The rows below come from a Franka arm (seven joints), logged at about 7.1 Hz.
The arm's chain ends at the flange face. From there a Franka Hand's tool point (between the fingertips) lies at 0.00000 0.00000 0.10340 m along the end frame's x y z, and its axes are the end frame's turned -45 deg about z.
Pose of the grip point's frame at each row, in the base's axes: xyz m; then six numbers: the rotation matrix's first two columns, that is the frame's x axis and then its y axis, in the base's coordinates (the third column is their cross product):
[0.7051, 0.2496, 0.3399, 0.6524, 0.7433, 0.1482, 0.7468, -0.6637, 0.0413]
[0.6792, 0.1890, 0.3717, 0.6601, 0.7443, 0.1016, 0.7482, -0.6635, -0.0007]
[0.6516, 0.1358, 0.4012, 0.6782, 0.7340, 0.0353, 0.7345, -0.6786, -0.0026]
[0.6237, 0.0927, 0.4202, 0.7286, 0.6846, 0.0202, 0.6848, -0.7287, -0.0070]
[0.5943, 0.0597, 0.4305, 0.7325, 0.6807, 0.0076, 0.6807, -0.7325, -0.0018]
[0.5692, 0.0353, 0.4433, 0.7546, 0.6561, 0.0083, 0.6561, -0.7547, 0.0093]
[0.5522, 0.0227, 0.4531, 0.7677, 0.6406, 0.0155, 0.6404, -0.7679, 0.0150]
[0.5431, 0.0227, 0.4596, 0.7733, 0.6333, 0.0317, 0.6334, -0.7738, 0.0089]
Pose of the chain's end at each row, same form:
[0.6918, 0.2409, 0.4421, 0.9894, 0.0563, 0.1340, 0.0668, -0.9949, -0.0756]
[0.6723, 0.1811, 0.4746, 0.9958, 0.0571, 0.0713, 0.0623, -0.9955, -0.0723]
[0.6493, 0.1329, 0.5045, 0.9989, 0.0392, 0.0231, 0.0398, -0.9989, -0.0268]
[0.6227, 0.0907, 0.5236, 0.9994, -0.0312, 0.0093, -0.0310, -0.9994, -0.0192]
[0.5939, 0.0590, 0.5339, 0.9993, -0.0366, 0.0041, -0.0366, -0.9993, -0.0066]
[0.5679, 0.0355, 0.5467, 0.9975, -0.0697, 0.0124, -0.0697, -0.9976, 0.0007]
[0.5500, 0.0229, 0.5565, 0.9957, -0.0900, 0.0216, -0.0900, -0.9960, -0.0004]
[0.5400, 0.0213, 0.5629, 0.9947, -0.0993, 0.0287, -0.0989, -0.9950, -0.0161]

